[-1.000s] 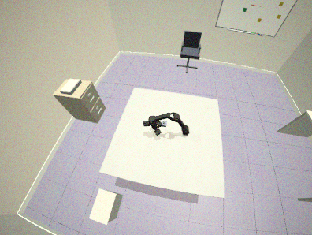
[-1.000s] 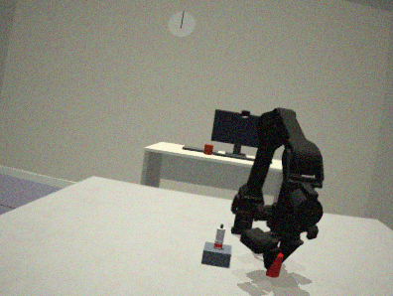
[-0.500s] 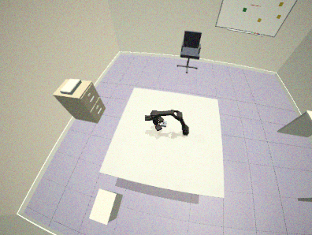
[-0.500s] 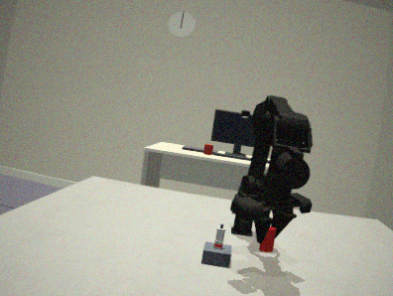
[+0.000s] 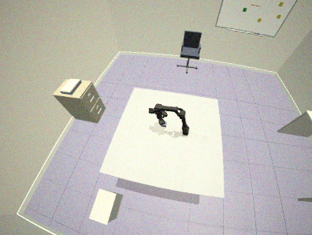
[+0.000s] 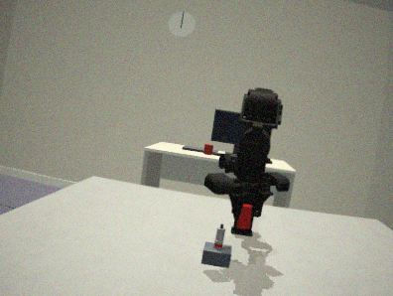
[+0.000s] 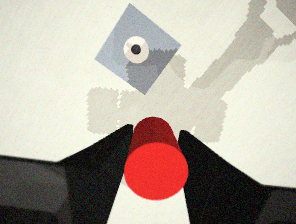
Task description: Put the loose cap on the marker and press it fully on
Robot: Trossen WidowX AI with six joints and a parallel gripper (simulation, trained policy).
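Right now my gripper tip is 11 cm above the grey holder block, 4 cm to the left of it and 3 cm past it. Round my gripper tip: red cap: 1 cm ahead, 1 cm above.
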